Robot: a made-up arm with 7 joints. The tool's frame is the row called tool.
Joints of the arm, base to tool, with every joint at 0 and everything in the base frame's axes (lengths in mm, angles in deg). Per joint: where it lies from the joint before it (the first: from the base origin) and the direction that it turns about. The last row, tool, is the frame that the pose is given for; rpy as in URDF.
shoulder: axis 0.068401 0.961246 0.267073 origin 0 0 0
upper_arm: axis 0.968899 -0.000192 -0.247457 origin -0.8 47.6 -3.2
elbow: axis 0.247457 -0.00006 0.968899 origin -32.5 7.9 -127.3
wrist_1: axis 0.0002 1 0.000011 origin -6.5 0 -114.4
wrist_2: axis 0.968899 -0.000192 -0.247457 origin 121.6 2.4 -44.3
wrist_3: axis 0.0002 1 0.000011 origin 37.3 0 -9.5
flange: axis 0.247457 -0.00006 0.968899 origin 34 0 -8.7
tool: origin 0 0 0 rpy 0 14.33 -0.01
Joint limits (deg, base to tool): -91.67..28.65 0..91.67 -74.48..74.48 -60..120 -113..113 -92.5..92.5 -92.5..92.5
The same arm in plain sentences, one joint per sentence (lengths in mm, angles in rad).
The arm has seven revolute joints in a row. What follows holds with every joint at zero, and every direction is one of the base frame's. Joint 1 sits at the same point as the base frame's origin and turns about the direction (0.068403, 0.961235, 0.26711), from -1.5999 to 0.5 rad. Joint 2 sits 0.8 mm along -x and 47.6 mm along +y and 3.2 mm along -z from joint 1 and turns about the direction (0.968889, -0.0002, -0.247497), from 0 to 1.5999 rad. Joint 3 sits 32.5 mm along -x and 7.9 mm along +y and 127.3 mm along -z from joint 2 and turns about the direction (0.247497, -0.0001, 0.968889), from -1.2999 to 1.2999 rad. Joint 4 sits 6.5 mm along -x and 114.4 mm along -z from joint 3 and turns about the direction (0.0002, 1, 0), from -1.0472 to 2.0944 rad. Joint 5 sits 121.6 mm along +x and 2.4 mm along +y and 44.3 mm along -z from joint 4 and turns about the direction (0.968889, -0.0002, -0.247497), from -1.9722 to 1.9722 rad. Joint 6 sits 37.3 mm along +x and 9.5 mm along -z from joint 5 and turns about the direction (0.0002, 1, 0), from -1.6144 to 1.6144 rad. Joint 7 sits 34 mm along +x and 8.7 mm along -z from joint 6 and turns about the direction (0.247497, -0.0001, 0.968889), from -1.6144 to 1.6144 rad. The tool frame, which is the frame that the pose is given for, sits at the same point as joint 7; its axes are the base frame's turned by roll 0, pitch 0.2501 and yaw -0.0002 rad (as in URDF: about the fixed x, then y, then z).
